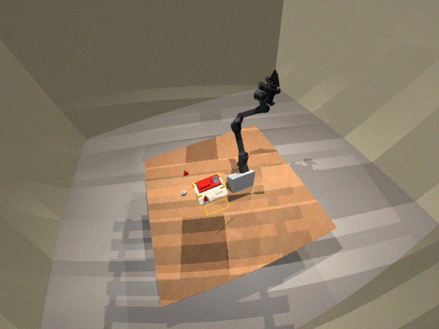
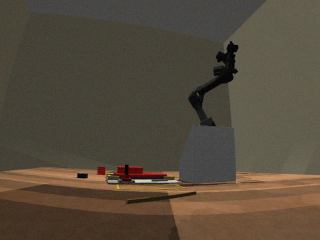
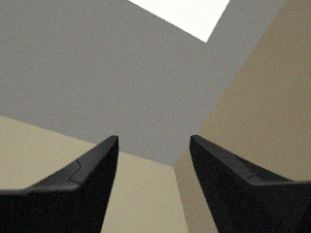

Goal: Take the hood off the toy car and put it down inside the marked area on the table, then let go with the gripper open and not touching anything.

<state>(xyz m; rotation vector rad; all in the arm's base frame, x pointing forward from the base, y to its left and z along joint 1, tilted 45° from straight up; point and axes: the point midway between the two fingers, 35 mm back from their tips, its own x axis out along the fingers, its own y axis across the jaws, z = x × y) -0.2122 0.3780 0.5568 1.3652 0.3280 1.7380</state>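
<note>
Right now the hood is 77 cm below my gripper tip and 60 cm ahead of it. The rest, counted from my gripper tip: thin wooden stick: 81 cm below, 60 cm ahead, 39 cm to the left; dark wheel: 80 cm below, 78 cm ahead, 1 cm to the right.
</note>
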